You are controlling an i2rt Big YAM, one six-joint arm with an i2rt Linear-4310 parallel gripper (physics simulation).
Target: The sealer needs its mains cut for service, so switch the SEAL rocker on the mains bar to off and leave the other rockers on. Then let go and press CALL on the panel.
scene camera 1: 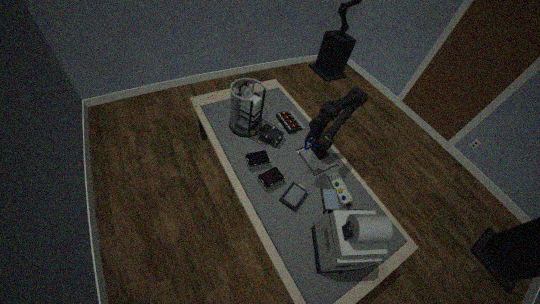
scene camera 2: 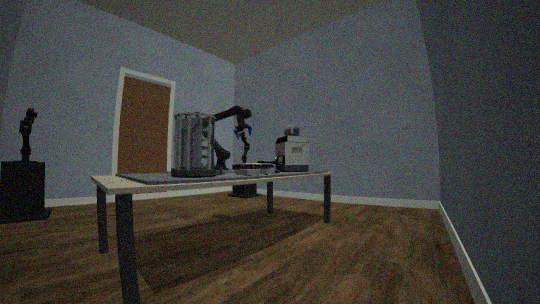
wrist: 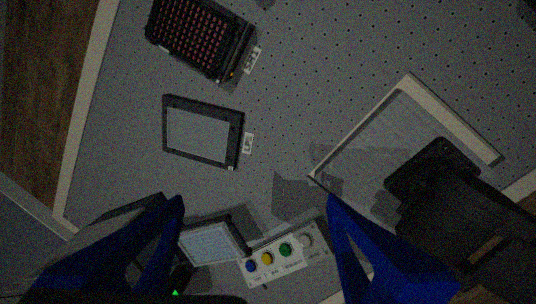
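The mains bar (scene camera 1: 289, 121) lies near the table's long edge, past the arm's base. Several of its rockers glow orange-red; their labels and which one is SEAL are too small to read. The mains bar does not show in the wrist view. The button panel (scene camera 1: 341, 189) (wrist: 285, 254) is white, with blue, yellow, green and pale buttons in a row. The blue button (wrist: 250, 265) is at the end near the pale-blue tray; its label is blurred. My gripper (scene camera 1: 310, 144) (scene camera 2: 243, 132) (wrist: 255, 201) is open and empty, high above the table, with the panel showing between and below its blue fingers.
A white machine with a roll (scene camera 1: 360, 240) (scene camera 2: 292, 154) stands beyond the panel. A pale-blue tray (scene camera 1: 330, 199) (wrist: 212, 242) adjoins the panel. A dark frame (scene camera 1: 288, 205) (wrist: 236, 145), a red-dotted tray (scene camera 1: 271, 177) (wrist: 192, 35) and a tall round rack (scene camera 2: 194, 172) are also on the table.
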